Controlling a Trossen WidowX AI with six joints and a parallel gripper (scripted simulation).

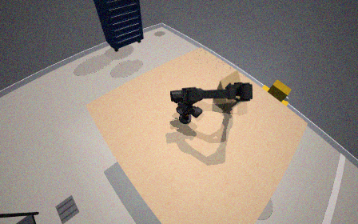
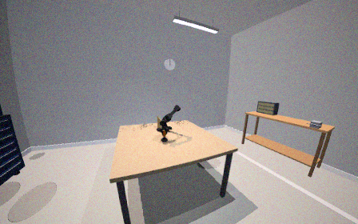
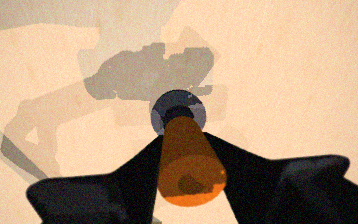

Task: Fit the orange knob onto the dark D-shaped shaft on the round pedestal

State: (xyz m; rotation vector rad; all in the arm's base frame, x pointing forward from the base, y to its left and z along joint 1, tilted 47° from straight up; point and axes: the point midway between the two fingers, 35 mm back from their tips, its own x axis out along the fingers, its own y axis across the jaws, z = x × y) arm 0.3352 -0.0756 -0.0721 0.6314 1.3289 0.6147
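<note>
The orange knob is 2 cm above my gripper tip. The rest, counted from my gripper tip: pedestal 4 cm below.
</note>
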